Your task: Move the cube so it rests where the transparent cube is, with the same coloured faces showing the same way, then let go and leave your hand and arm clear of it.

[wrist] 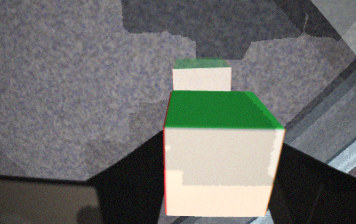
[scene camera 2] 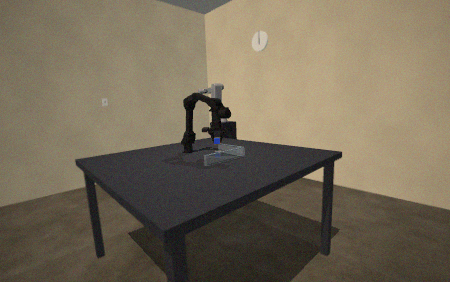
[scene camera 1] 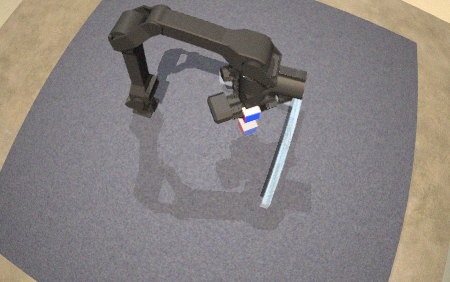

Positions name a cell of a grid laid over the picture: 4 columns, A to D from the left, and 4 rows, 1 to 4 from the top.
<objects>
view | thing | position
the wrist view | my gripper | C3
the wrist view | cube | C3
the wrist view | transparent cube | C2
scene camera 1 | my gripper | C2
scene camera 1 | long pale blue bar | C3
</objects>
